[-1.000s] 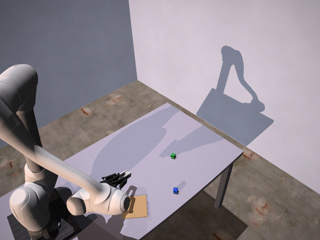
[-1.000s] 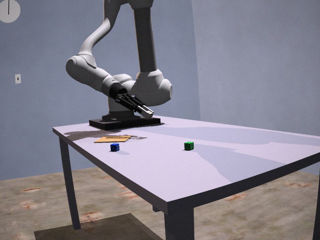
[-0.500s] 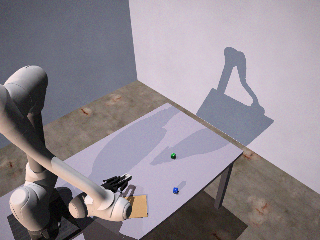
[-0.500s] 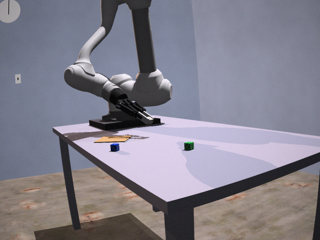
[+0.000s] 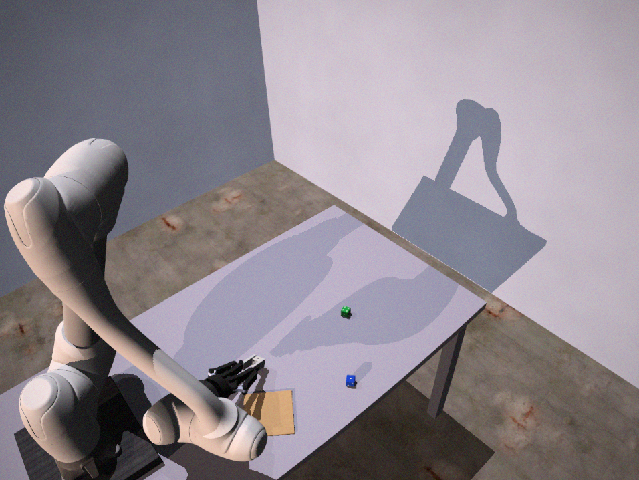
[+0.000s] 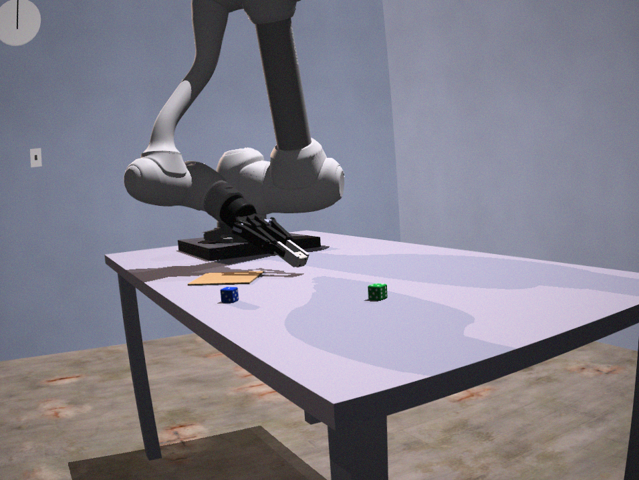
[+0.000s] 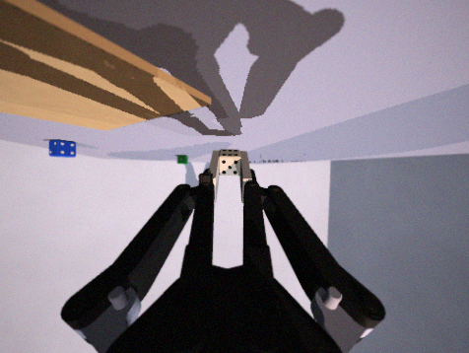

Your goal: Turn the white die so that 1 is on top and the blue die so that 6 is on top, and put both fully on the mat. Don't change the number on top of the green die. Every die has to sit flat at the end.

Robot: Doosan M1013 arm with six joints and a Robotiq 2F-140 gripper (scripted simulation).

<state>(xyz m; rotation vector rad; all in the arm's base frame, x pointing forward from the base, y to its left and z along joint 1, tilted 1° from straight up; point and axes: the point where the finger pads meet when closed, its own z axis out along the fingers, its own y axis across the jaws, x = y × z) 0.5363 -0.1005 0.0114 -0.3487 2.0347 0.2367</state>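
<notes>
Right now my hand is 140 mm to the left of the tan mat, 60 mm past it and 40 mm above it. From my hand the other things lie so: green die 360 mm ahead, 30 mm below, 20 mm to the right; white die 20 mm ahead, 10 mm to the left, 10 mm below; blue die 220 mm to the right, 180 mm ahead, 30 mm below.
</notes>
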